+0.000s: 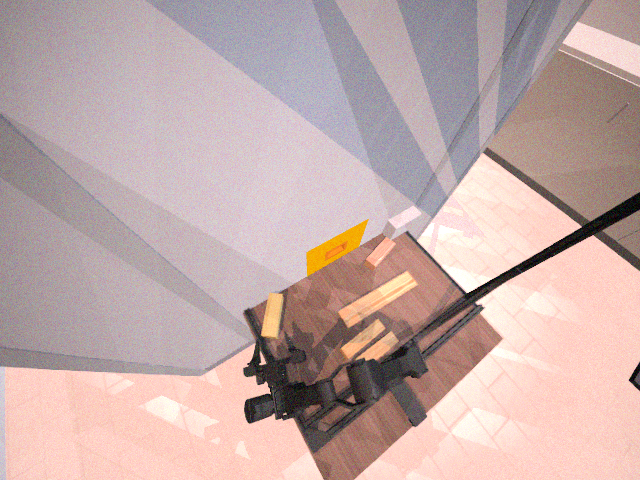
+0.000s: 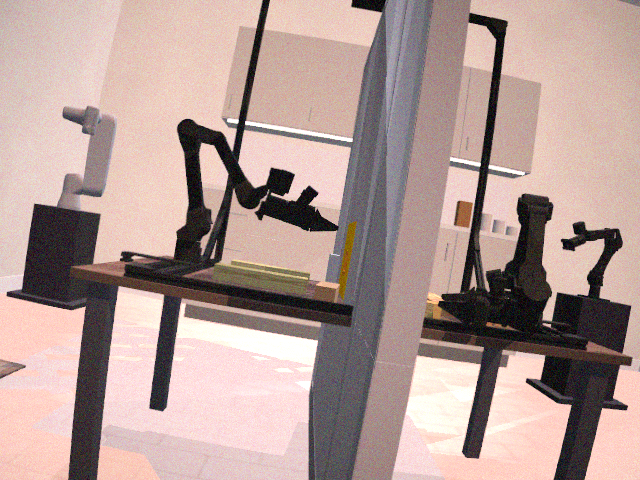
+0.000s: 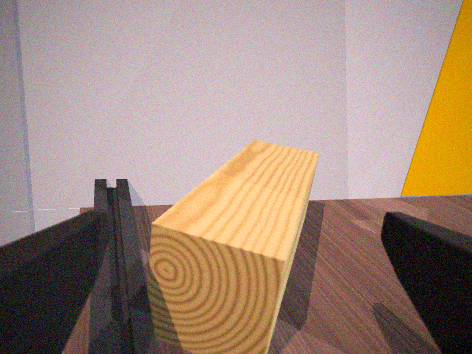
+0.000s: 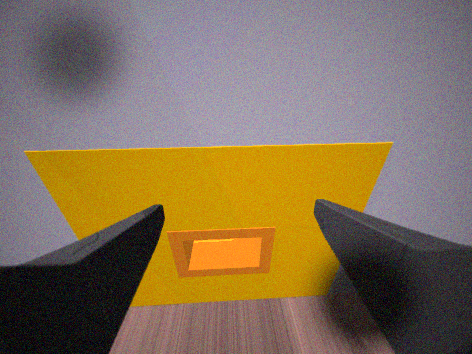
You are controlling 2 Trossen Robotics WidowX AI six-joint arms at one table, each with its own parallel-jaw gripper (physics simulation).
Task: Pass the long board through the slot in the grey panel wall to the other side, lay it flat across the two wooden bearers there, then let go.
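Places are measured from the left arm's base along level axes (x ahead, y left, z up), in centimetres.
Pixels of known places: left gripper, fingertip midpoint: (image 1: 271, 335) (image 2: 439, 299) (image 3: 248, 224); right gripper, fingertip midpoint: (image 2: 337, 229) (image 4: 240, 208); left arm's base, link origin: (image 1: 405, 360); right arm's base, link origin: (image 2: 185, 262).
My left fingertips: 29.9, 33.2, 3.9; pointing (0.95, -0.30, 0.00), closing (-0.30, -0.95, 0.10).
Ahead of a thing's pixels: the offset from my left fingertips to its middle, as dx, dy, dz. "pt": to the spot under its first point.
The long board @[-8.9, -39.2, -4.1] (image 1: 377, 298) lies flat on the table's left-arm side, before the grey panel wall (image 1: 217, 170) (image 2: 408, 206). The slot @[pt +13.8, -35.2, +1.0] (image 1: 336, 251) (image 4: 267, 252) sits low in a yellow patch on the wall. My left gripper (image 1: 276, 350) (image 2: 443, 299) (image 3: 248, 224) is open and low. A shorter wooden block @[+6.1, -3.4, -3.3] (image 1: 272, 316) (image 3: 240, 200) lies ahead, its near end framed between the fingers but not gripped. Beyond the wall, two parallel wooden bearers, the front one @[+39.7, -24.4, -3.9] (image 2: 261, 280) and the rear one @[+39.0, -48.3, -3.9] (image 2: 273, 267), lie on the table. My right gripper (image 2: 336, 227) (image 4: 240, 208) is open and empty, above them near the wall.
Two shorter wooden pieces @[-16.8, -24.9, -2.6] (image 1: 363, 338) @[-22.1, -26.1, -2.6] (image 1: 378, 347) lie side by side near the left arm. A reddish block @[+5.2, -51.2, -3.3] (image 1: 381, 252) lies by the wall, near a white block @[pt +9.6, -65.3, +4.2] (image 1: 403, 221). Beyond the wall, a small wooden block @[+23.2, -9.9, -3.6] (image 2: 326, 291) sits at the table edge.
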